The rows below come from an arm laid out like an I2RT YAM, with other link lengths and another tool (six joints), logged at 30 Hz.
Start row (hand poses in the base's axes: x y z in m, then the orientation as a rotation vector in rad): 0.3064 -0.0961 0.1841 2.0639 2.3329 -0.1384
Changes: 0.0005 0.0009 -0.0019 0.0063 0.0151 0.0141; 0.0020 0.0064 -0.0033 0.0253 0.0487 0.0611; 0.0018 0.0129 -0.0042 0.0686 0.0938 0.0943; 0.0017 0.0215 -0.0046 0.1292 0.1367 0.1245; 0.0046 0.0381 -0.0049 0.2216 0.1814 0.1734; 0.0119 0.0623 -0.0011 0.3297 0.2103 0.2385; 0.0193 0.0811 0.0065 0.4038 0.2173 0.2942; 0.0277 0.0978 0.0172 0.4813 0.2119 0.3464; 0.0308 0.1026 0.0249 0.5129 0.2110 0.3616; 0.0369 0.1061 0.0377 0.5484 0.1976 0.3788; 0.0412 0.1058 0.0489 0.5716 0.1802 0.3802; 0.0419 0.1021 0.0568 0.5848 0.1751 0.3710; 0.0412 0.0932 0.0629 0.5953 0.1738 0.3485; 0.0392 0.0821 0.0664 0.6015 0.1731 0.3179; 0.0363 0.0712 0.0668 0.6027 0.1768 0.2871; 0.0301 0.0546 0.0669 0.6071 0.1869 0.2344; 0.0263 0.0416 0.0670 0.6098 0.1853 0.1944
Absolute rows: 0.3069 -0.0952 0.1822 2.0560 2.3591 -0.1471; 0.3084 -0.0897 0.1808 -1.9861 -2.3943 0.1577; 0.3082 -0.0832 0.1799 -1.9048 -2.3823 0.1500; 0.3081 -0.0746 0.1795 -1.8223 -2.3587 0.1205; 0.3110 -0.0580 0.1792 -1.7057 -2.3333 0.0582; 0.3183 -0.0338 0.1830 -1.5732 -2.3175 -0.0325; 0.3257 -0.0150 0.1906 -1.4759 -2.3184 -0.1041; 0.3341 0.0017 0.2013 -1.3862 -2.3170 -0.1883; 0.3372 0.0065 0.2090 -1.3558 -2.3100 -0.2205; 0.3433 0.0100 0.2218 -1.3264 -2.3081 -0.2679; 0.3476 0.0097 0.2330 -1.3215 -2.3039 -0.3066; 0.3483 0.0060 0.2409 -1.3281 -2.2916 -0.3239; 0.3476 -0.0029 0.2470 -1.3494 -2.2692 -0.3346; 0.3456 -0.0140 0.2505 -1.3812 -2.2429 -0.3406; 0.3427 -0.0249 0.2509 -1.4134 -2.2170 -0.3376; 0.3365 -0.0415 0.2510 -1.4646 -2.1682 -0.3312; 0.3327 -0.0545 0.2511 -1.5068 -2.1353 -0.3345
